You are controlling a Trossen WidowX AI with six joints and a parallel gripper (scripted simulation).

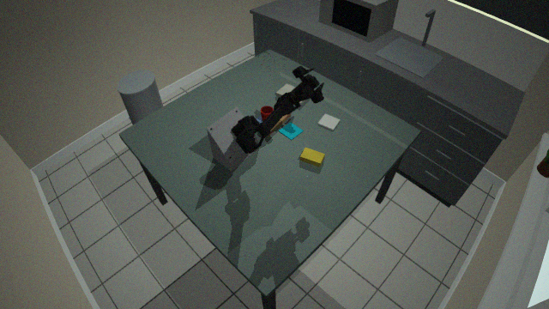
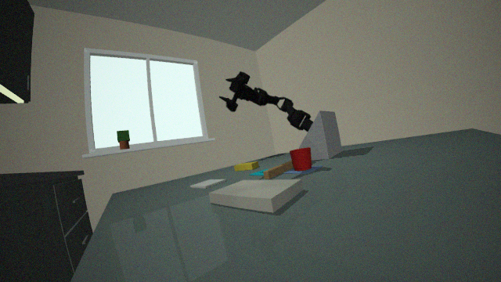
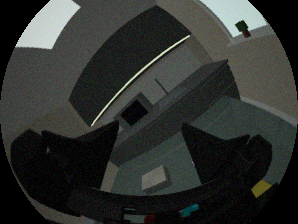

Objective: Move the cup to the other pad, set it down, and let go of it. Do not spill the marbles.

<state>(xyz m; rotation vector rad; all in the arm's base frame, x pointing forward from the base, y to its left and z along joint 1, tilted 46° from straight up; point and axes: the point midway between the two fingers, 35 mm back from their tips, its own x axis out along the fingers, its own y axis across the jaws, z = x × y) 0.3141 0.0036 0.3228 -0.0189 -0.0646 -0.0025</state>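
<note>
Right now the red cup is 35 cm below my gripper tip, 27 cm to the left of it and 7 cm behind it. Also, from my gripper tip: cyan pad 40 cm below, 11 cm to the left, 6 cm behind; thin white tile 38 cm below, 14 cm ahead, 2 cm to the right; wooden bar 38 cm below, 19 cm to the left, 6 cm behind.
</note>
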